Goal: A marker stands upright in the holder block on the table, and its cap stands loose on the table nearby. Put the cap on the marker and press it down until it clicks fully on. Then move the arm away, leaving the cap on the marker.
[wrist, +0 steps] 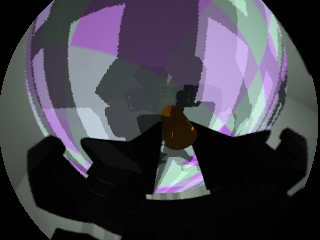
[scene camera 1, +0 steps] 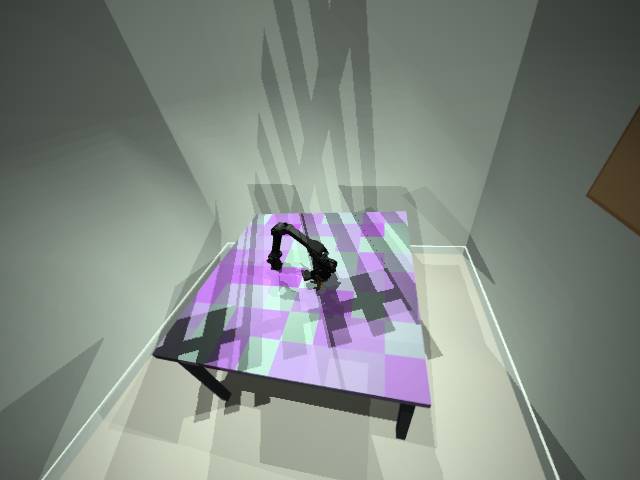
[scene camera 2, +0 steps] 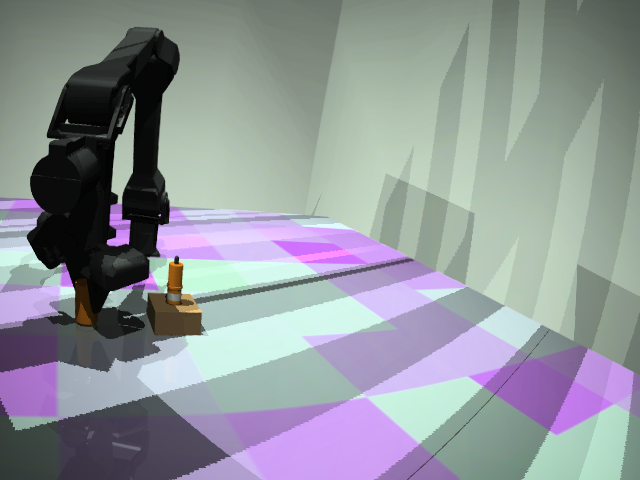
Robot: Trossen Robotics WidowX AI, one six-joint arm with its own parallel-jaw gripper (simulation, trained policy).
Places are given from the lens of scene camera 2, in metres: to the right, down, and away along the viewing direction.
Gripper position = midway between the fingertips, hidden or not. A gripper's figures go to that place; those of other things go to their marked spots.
my gripper [scene camera 2: 89,306]: -0.29, 0.08, 0.54
orange cap [scene camera 2: 83,312]: -0.28, 0.09, 0.52
tan holder block [scene camera 2: 166,323]: -0.18, 0.10, 0.56
